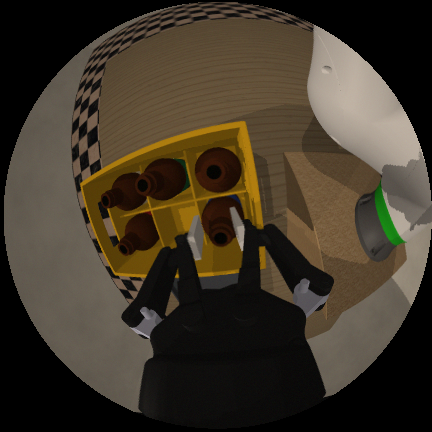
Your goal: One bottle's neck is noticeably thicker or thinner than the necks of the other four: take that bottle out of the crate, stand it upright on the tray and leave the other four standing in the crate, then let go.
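Places are measured from the arm's base along level axes (x left, y ahead, z down), in centimetres.
Where they show: gripper, fingertip midpoint: point(215, 220); arm's base, link origin: point(375, 226).
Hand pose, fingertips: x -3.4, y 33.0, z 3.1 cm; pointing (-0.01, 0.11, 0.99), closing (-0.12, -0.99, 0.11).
Things, the pixels of their top centre, and the offset from my fingertips. "pt": a spot on its surface instead. Level surfaces: height alone.
- yellow crate, surface spot: point(253, 180) pt dy -5.1, dx -6.0, dz -4.7 cm
- middle bottle, top centre: point(141, 185) dy +8.7, dx -6.9, dz -3.5 cm
- wood-grained table top, surface height: dz +12.8 cm
- dark grey surface, surface height: dz +12.3 cm
A yellow crate point(253, 180) with brown bottles stands below the gripper. In its far row are a left bottle point(127, 191), a middle bottle point(165, 178) and a right bottle point(218, 170). In the near row are a left bottle point(141, 234) and a right bottle point(220, 216); the middle compartment between them has no bottle. My gripper point(215, 220) is partly open over the near right bottle. The neck of this bottle shows between the two pale fingertips, nearer the right one, and is not gripped. I cannot tell for sure which neck differs. The tray cannot be made out clearly.
A brown block-like box point(305, 215) stands to the right of the crate. The white robot arm point(355, 105) with a green ring point(389, 215) rises at the right. A wood-grained table top point(200, 75) with a checkered border point(86, 135) lies around the crate. A dark grey surface point(212, 281) shows beyond the crate's near wall.
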